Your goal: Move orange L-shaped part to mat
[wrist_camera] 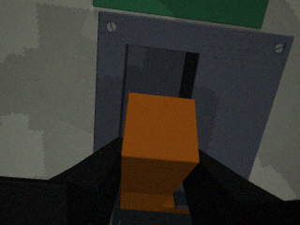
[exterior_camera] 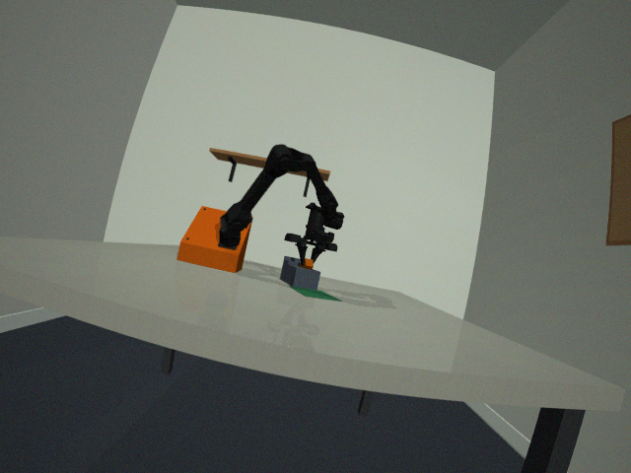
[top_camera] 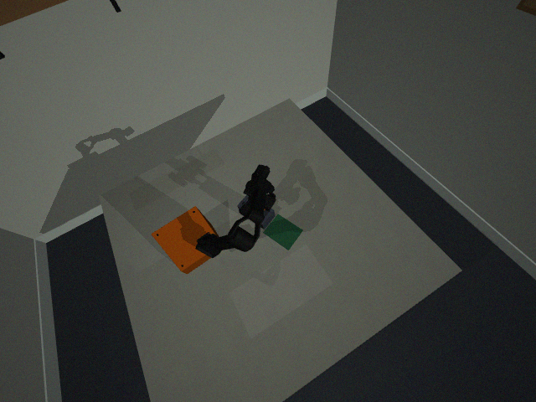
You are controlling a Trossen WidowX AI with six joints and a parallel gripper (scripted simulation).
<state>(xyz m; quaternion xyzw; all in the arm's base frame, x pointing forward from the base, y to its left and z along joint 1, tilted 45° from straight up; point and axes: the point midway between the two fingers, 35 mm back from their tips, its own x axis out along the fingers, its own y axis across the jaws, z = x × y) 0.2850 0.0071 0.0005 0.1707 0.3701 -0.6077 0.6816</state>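
The green mat lies 14 cm to the right of my gripper tip, 9 cm below it and 3 cm ahead of it. From my gripper tip the other things lie so: orange L-shaped part: 3 cm to the left, 3 cm below, 3 cm behind.
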